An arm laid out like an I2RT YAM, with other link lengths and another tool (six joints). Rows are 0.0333 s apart.
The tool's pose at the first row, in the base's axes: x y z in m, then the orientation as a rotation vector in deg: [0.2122, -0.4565, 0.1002, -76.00, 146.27, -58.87]
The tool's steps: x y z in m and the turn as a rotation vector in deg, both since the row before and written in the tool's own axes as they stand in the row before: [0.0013, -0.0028, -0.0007, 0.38, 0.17, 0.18]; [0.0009, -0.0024, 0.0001, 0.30, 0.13, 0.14]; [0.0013, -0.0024, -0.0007, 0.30, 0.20, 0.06]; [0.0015, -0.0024, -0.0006, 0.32, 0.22, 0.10]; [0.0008, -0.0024, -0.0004, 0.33, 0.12, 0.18]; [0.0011, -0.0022, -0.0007, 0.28, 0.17, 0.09]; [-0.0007, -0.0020, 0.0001, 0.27, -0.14, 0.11]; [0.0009, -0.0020, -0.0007, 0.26, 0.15, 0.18]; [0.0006, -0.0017, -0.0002, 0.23, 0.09, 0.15]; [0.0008, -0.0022, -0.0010, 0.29, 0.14, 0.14]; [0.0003, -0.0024, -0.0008, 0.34, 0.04, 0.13]
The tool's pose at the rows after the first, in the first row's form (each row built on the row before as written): [0.2131, -0.4582, 0.1027, -75.62, 146.14, -59.43]; [0.2142, -0.4599, 0.1043, -75.33, 146.03, -59.87]; [0.2148, -0.4615, 0.1066, -75.14, 145.94, -60.38]; [0.2153, -0.4632, 0.1089, -74.88, 145.86, -60.93]; [0.2163, -0.4645, 0.1109, -74.52, 145.73, -61.38]; [0.2168, -0.4658, 0.1130, -74.29, 145.64, -61.84]; [0.2186, -0.4661, 0.1140, -74.10, 145.35, -62.00]; [0.2191, -0.4672, 0.1160, -73.75, 145.30, -62.40]; [0.2198, -0.4682, 0.1174, -73.46, 145.22, -62.71]; [0.2204, -0.4691, 0.1197, -73.16, 145.12, -63.14]; [0.2215, -0.4698, 0.1219, -72.89, 144.90, -63.53]
